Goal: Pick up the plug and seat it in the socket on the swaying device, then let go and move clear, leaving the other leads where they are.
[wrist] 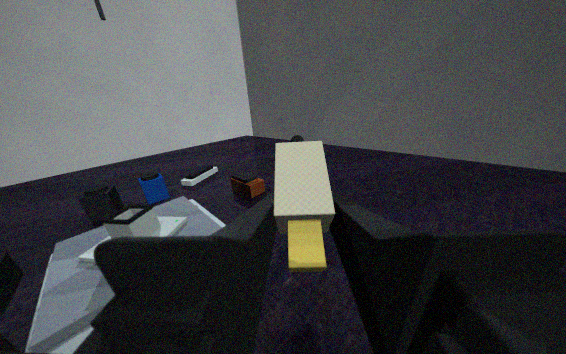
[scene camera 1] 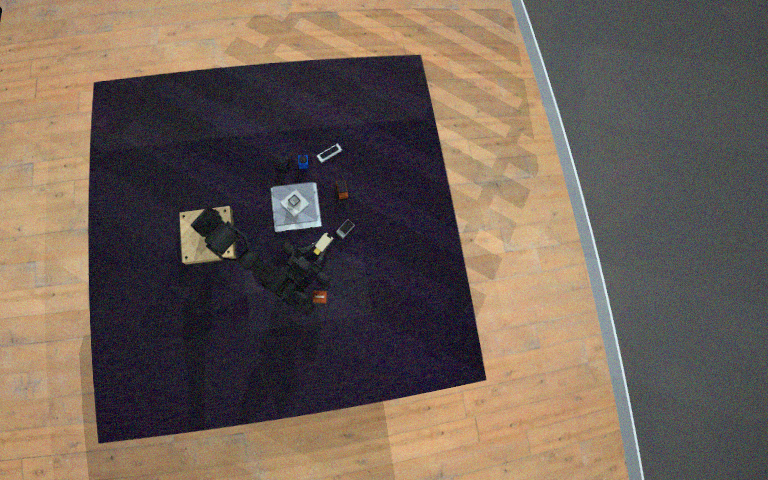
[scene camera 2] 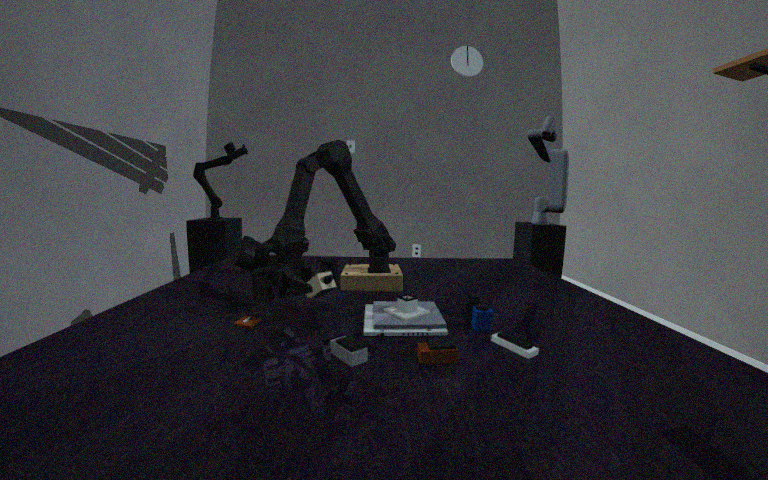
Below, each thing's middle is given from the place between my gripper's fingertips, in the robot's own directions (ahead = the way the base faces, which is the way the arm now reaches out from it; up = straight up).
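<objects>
My hand is right at the plug (wrist: 303,205), and there's a device (scene camera 2: 407,316) that's 7 cm below my hand, 7 cm behind it and 16 cm to the left of it.
</objects>
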